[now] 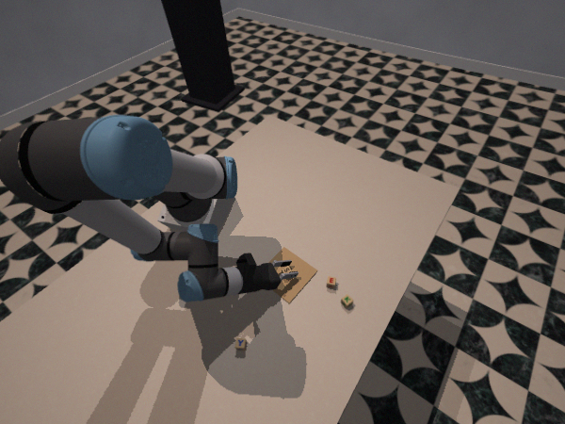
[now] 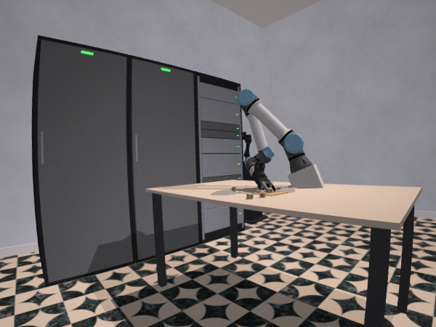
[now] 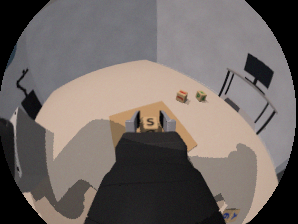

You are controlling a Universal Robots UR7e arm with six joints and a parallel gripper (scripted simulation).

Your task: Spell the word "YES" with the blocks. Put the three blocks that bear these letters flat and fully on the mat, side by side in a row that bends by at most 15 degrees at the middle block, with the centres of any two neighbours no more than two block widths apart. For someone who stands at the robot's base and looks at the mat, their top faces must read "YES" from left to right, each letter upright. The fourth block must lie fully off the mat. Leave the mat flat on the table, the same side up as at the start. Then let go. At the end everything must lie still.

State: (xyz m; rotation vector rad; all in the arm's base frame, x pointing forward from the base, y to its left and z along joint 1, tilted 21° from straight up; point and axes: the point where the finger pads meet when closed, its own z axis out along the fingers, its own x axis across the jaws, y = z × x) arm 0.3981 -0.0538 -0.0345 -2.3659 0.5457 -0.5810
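Now: the S block 10 mm to the right of my hand and 10 mm below it. From my hand the other things lie so: mat (10 mm behind, 30 mm below).
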